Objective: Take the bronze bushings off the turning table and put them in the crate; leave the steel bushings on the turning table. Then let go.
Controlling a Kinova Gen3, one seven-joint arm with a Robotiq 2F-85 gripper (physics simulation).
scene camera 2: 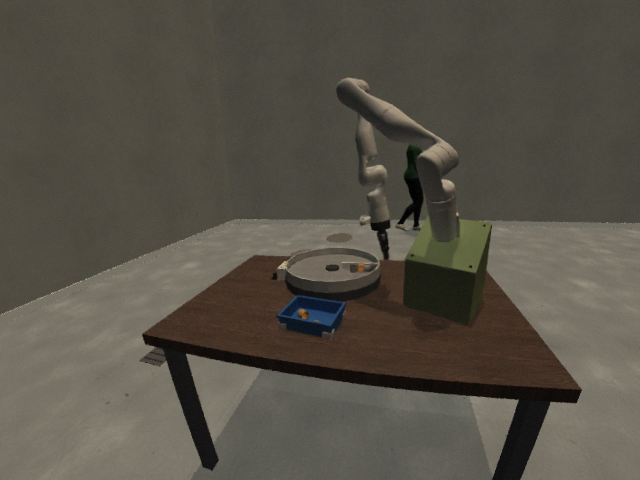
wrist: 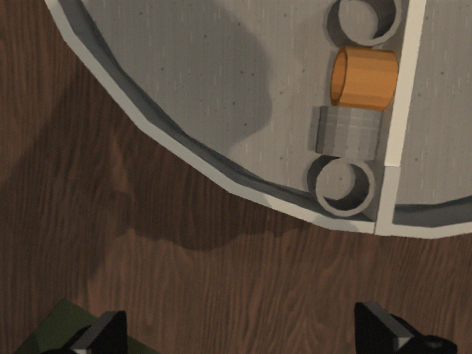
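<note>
The turning table carries one bronze bushing, orange and lying on its side against a cream bar. In the wrist view, a steel bushing lies beside it, an upright steel bushing is near the rim, and another upright steel bushing is at the top edge. The blue crate holds a bronze bushing; a small tan patch also shows inside. My gripper is open and empty, outside the turning table's rim, to its right in the scene view.
The cream bar crosses part of the turning table. A dark round hub is at its middle. A green block bears the arm at the right of the wooden table. A person is behind, on the floor.
</note>
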